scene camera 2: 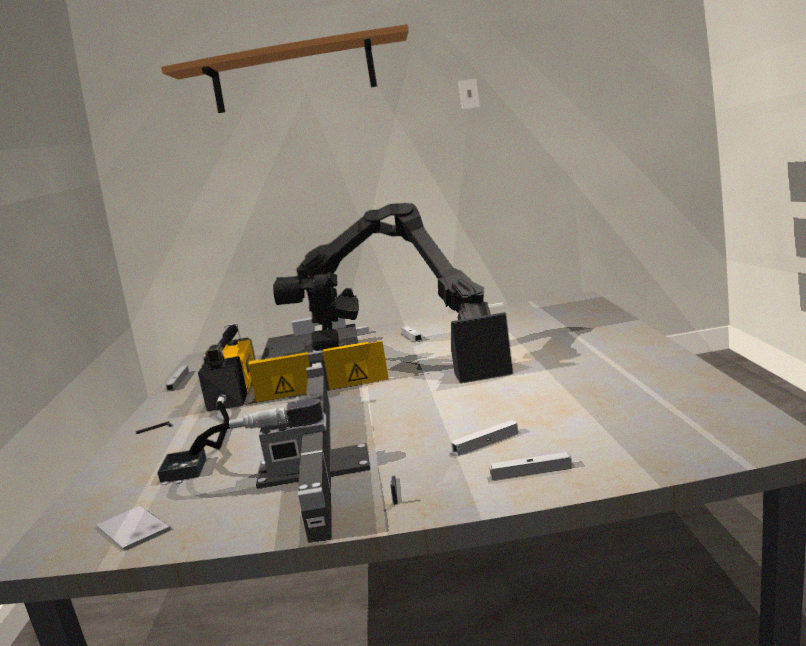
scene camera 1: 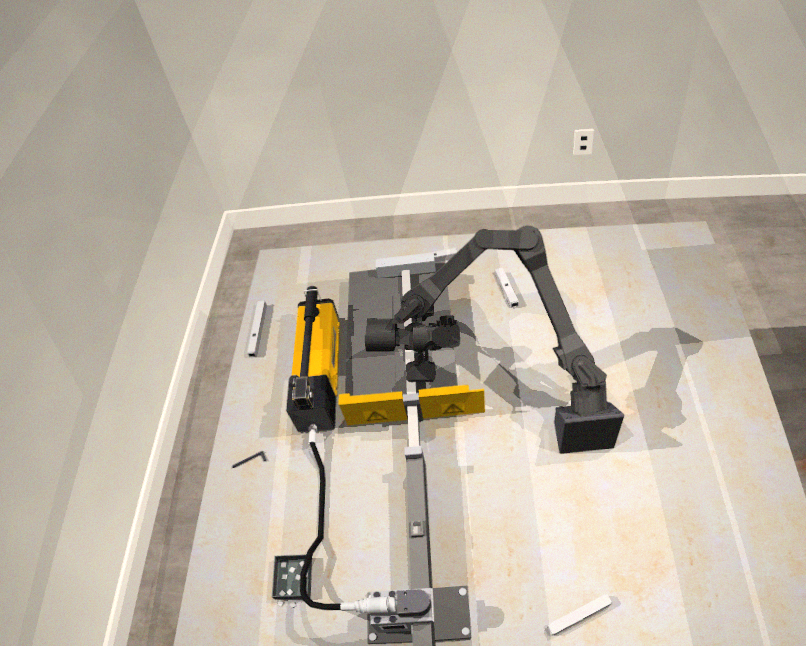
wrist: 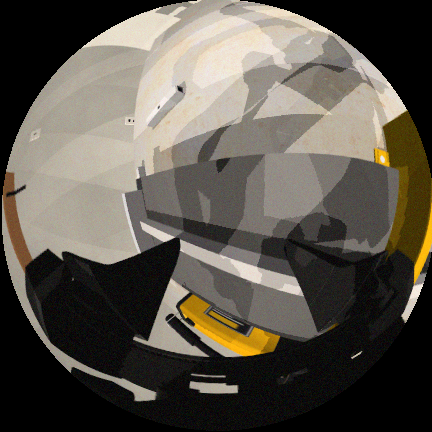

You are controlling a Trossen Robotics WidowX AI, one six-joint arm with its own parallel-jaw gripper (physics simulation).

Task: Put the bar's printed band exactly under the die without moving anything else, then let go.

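Observation:
A long pale bar lies over the dark grey plate, passes the gap between two yellow warning panels and enters the grey channel. Its printed band cannot be made out. The press stands across the channel at the front; its die is too small or hidden to tell. My gripper is open and empty, above the bar behind the panels. In the wrist view its fingers stand apart roughly along the bar's length, with the bar below them.
Yellow panels stand close in front of my gripper. A yellow and black unit stands left, cabled to the press. Loose bars, a hex key and a small tray lie around.

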